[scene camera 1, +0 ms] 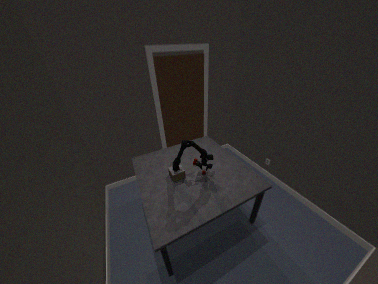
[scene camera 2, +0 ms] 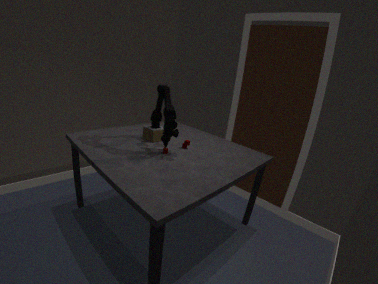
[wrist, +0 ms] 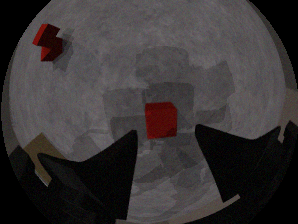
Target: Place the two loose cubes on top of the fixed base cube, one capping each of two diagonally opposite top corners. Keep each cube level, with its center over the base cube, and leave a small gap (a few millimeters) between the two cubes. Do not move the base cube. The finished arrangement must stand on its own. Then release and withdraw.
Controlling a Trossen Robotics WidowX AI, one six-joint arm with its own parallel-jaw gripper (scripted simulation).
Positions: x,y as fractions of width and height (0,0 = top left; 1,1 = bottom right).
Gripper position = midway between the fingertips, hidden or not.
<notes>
The gripper (wrist: 0.56,0.59) is open, with nothing in its grasp. Further things: a red cube (wrist: 0.54,0.53).
</notes>
